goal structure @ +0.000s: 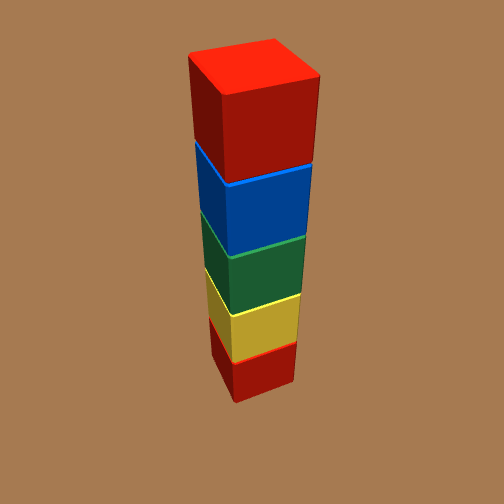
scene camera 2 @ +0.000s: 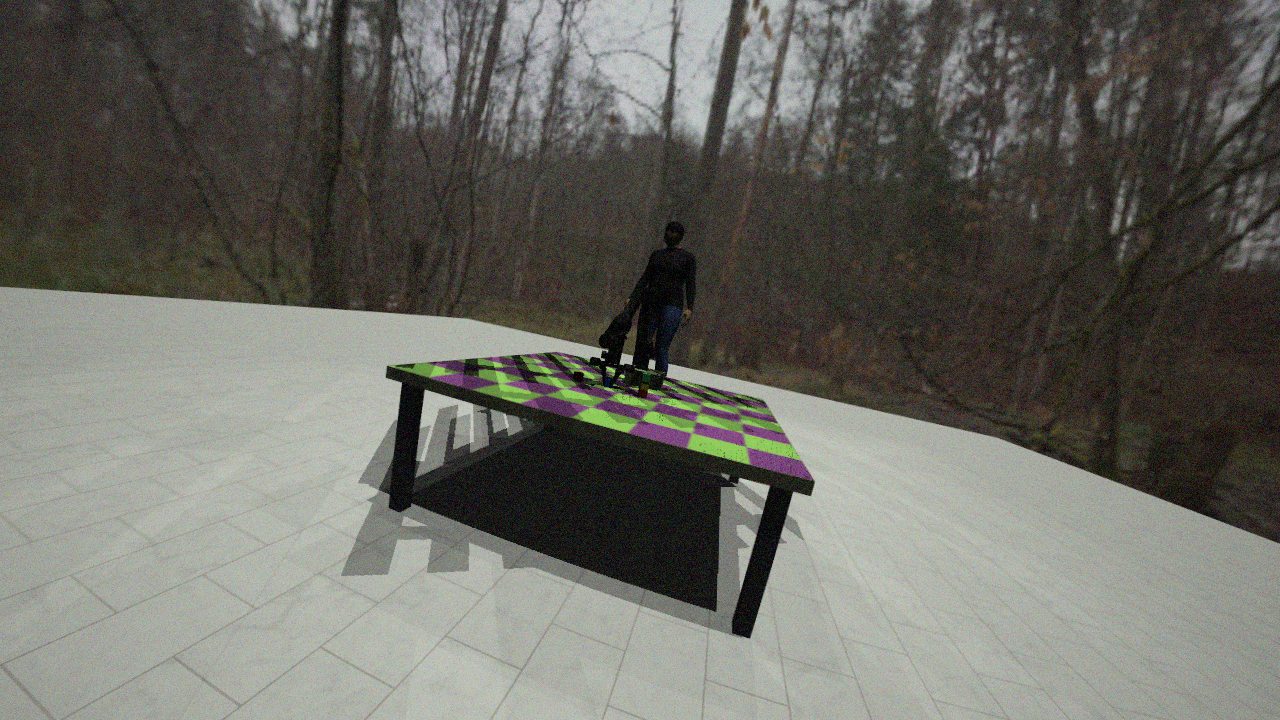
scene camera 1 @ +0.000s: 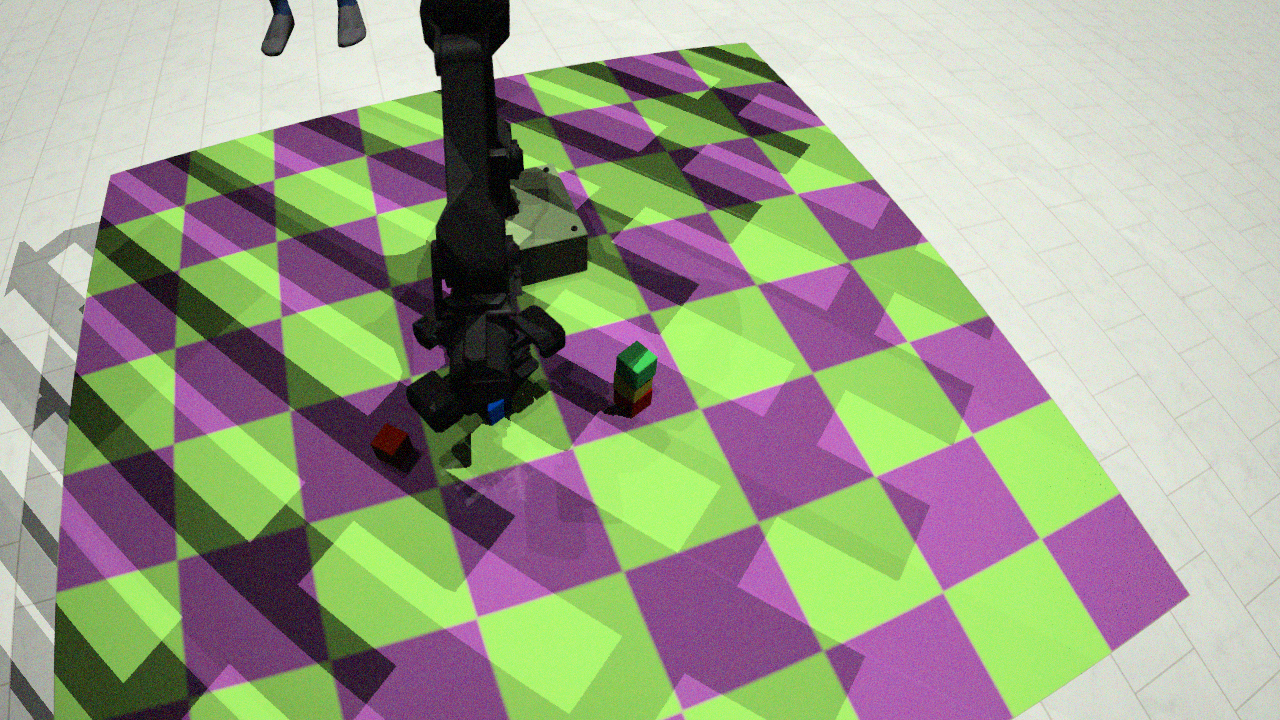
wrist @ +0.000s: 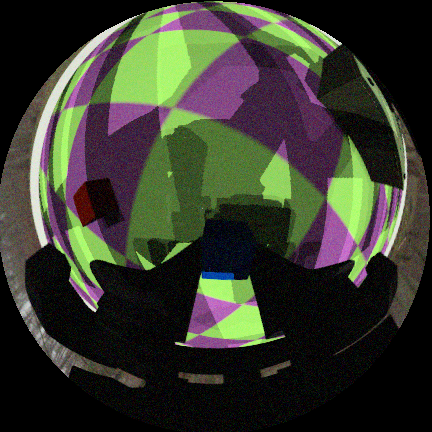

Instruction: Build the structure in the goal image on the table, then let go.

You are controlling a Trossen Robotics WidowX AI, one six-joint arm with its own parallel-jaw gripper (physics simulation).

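Frame: origin at the arm's base, x left, y back, z up, level; millimetres.
Seen in the pictures: gripper, fingertip midpoint: (scene camera 2: pixel 607 384) (scene camera 1: pixel 493 407) (wrist: pixel 224 242); arm's base, link origin: (scene camera 2: pixel 641 368).
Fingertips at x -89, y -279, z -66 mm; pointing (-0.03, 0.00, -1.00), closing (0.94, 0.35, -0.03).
Observation:
Pixels of each thing's top centre, then the offset from my fingertips to it. Level surfaces: height alone.
- blue cube, top centre: (wrist: pixel 227 262) (scene camera 1: pixel 490 394) dy +1, dx +0, dz +26 mm
- green block, top centre: (scene camera 1: pixel 637 356) (scene camera 2: pixel 646 373) dy -56, dx +158, dz +92 mm
- yellow block, top centre: (scene camera 1: pixel 633 371) dy -52, dx +158, dz +59 mm
- red block, top centre: (scene camera 1: pixel 633 387) (scene camera 2: pixel 643 389) dy -52, dx +159, dz +26 mm
- separate red cube, top centre: (wrist: pixel 81 205) (scene camera 1: pixel 389 438) (scene camera 2: pixel 579 372) dy -13, dx -129, dz +26 mm
- purple table, surface height: dz -7 mm
My gripper (scene camera 1: pixel 496 419) (wrist: pixel 224 242) is shut on a blue cube (scene camera 1: pixel 494 411) (wrist: pixel 217 275) and holds it between its fingertips, at or close to the table top; the fingers hide part of the cube in scene camera 1. To the right in that view stands a stack: a green block (scene camera 1: pixel 636 364) on top, a yellow block (scene camera 1: pixel 636 391) in the middle and a red block (scene camera 1: pixel 634 405) at the bottom. A separate red cube (scene camera 1: pixel 391 442) (wrist: pixel 85 204) lies on the table to the left of the gripper, apart from it. In scene camera 2 these things are very small.
The checkered green and purple table (scene camera 1: pixel 671 608) (scene camera 2: pixel 666 435) bears everything, with broad shadows across it. The arm's grey base (scene camera 1: pixel 553 259) (wrist: pixel 367 137) stands behind the gripper, towards the back. A person (scene camera 2: pixel 673 277) stands behind the table.

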